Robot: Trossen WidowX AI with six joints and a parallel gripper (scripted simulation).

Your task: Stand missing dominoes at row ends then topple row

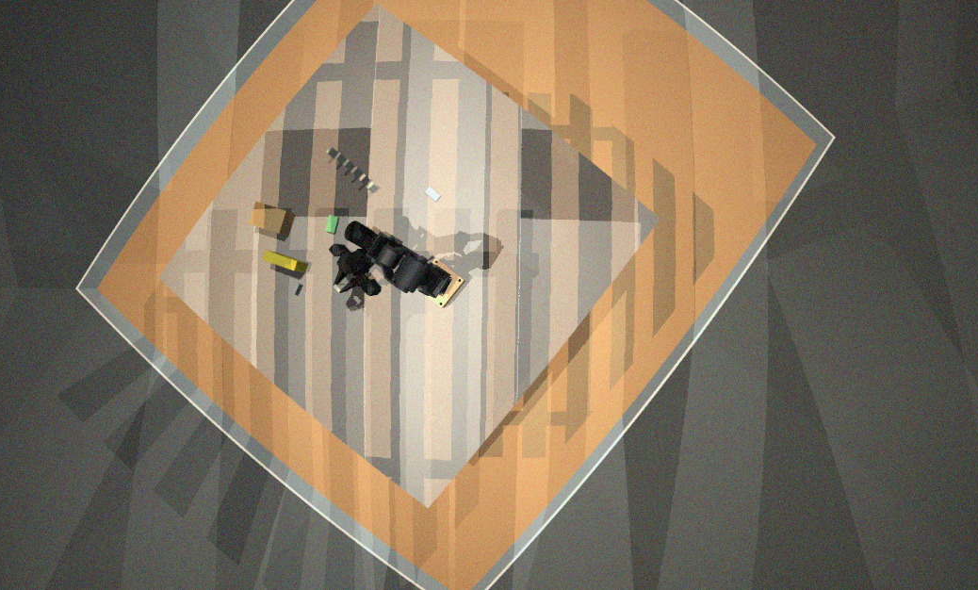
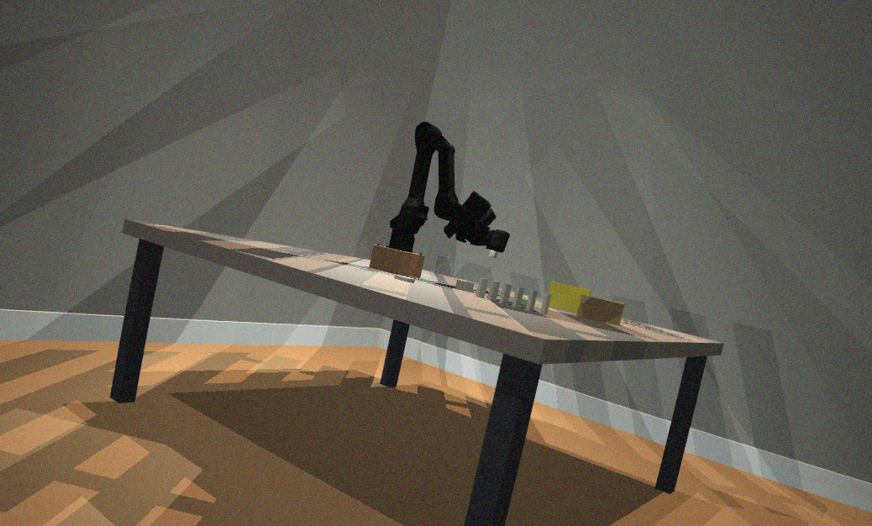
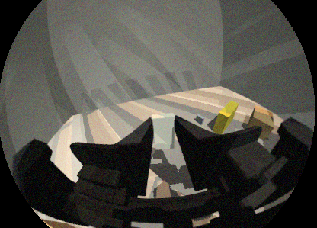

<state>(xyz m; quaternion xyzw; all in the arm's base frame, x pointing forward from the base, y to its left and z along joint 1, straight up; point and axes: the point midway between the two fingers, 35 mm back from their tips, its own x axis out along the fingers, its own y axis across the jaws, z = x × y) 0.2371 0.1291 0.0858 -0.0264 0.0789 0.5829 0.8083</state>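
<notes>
Now: the small dark piece 18 cm ahead of my gripper tip, 9 cm to the left of it and 14 cm below it. Round my gripper tip: yellow block (25 cm ahead, 3 cm to the left, 11 cm below); then brown box (37 cm ahead, 7 cm to the right, 12 cm below); then green block (18 cm ahead, 16 cm to the right, 14 cm below).
</notes>
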